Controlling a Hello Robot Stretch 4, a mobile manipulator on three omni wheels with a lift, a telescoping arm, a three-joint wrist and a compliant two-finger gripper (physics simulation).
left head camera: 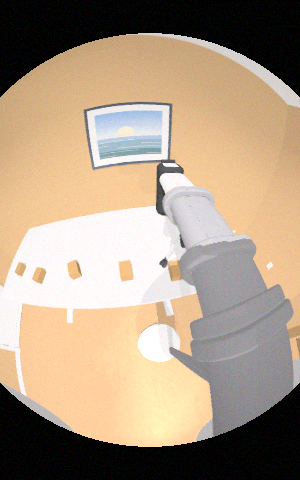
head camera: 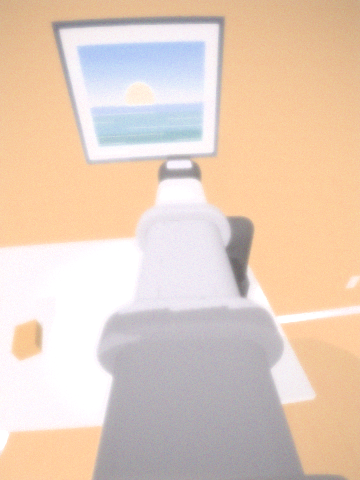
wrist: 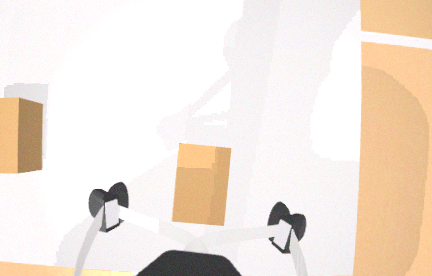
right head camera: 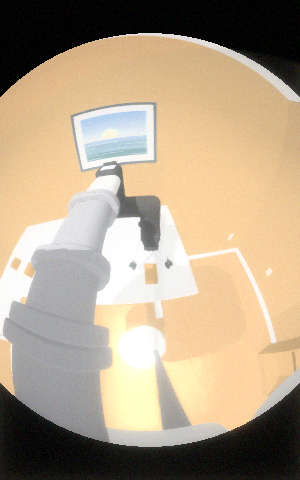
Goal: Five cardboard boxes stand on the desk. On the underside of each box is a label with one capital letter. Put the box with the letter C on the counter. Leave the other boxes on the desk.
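Places are measured from the robot's base along level axes (x up, y ahead, z left), in millimetres.
Pixels of known places: gripper, between the fingertips: [wrist: 198, 209] [right head camera: 150, 267]; robot's base, origin of its link: [left head camera: 157, 341] [right head camera: 145, 343].
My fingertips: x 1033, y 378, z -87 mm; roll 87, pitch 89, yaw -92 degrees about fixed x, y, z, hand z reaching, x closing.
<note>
Ahead of a thing's pixels: the offset from my fingertips to its middle. Level surfaces: height alone.
Five plain brown cardboard boxes stand in a row on the white desk {dx -110 mm} [head camera: 65, 400] [left head camera: 100, 240] [right head camera: 177, 287] [wrist: 300, 125]. In the left head view they are the far-left box {dz +1084, dx -85, dy +55 mm} [left head camera: 20, 269], the second box {dz +831, dx -85, dy +16 mm} [left head camera: 39, 275], the third box {dz +554, dx -85, dy +60 mm} [left head camera: 74, 269] [head camera: 26, 340], the fourth box {dz +251, dx -85, dy +41 mm} [left head camera: 125, 270] [wrist: 20, 135] and the right-end box {dz +0, dx -85, dy +14 mm} [left head camera: 175, 270] [right head camera: 151, 274] [wrist: 197, 185]. No letters show; the undersides are hidden. My gripper [right head camera: 150, 264] [wrist: 198, 209] is open and empty, pointing down above the right-end box, its fingers wide apart on either side in the wrist view.
The arm [head camera: 185, 400] [left head camera: 250, 360] [right head camera: 60, 370] hides part of the desk. A white surface [left head camera: 10, 320] adjoins the desk at the left. A brown piece of furniture [right head camera: 282, 345] stands at the right edge. A framed picture [head camera: 145, 95] [left head camera: 129, 135] [right head camera: 115, 135] hangs behind the desk.
</note>
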